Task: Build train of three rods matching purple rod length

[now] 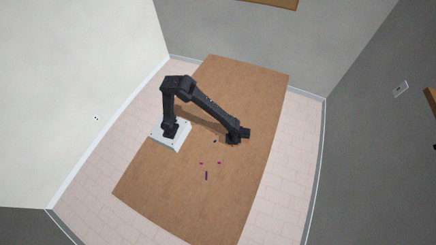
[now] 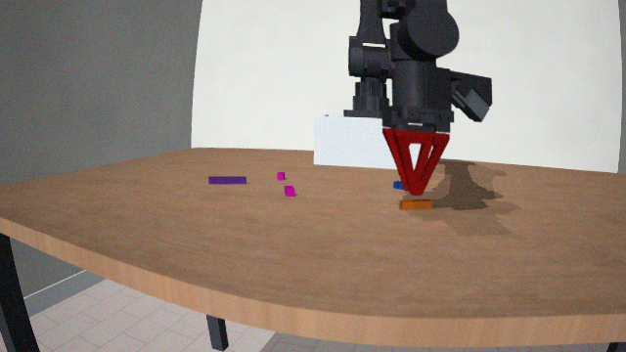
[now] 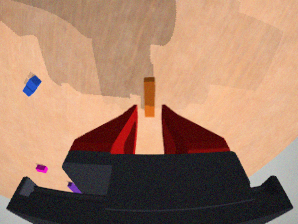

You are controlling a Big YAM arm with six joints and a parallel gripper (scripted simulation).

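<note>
The orange rod is 20 mm below my hand. Also, from my hand: purple rod (120 mm behind, 260 mm to the right, 20 mm below).
</note>
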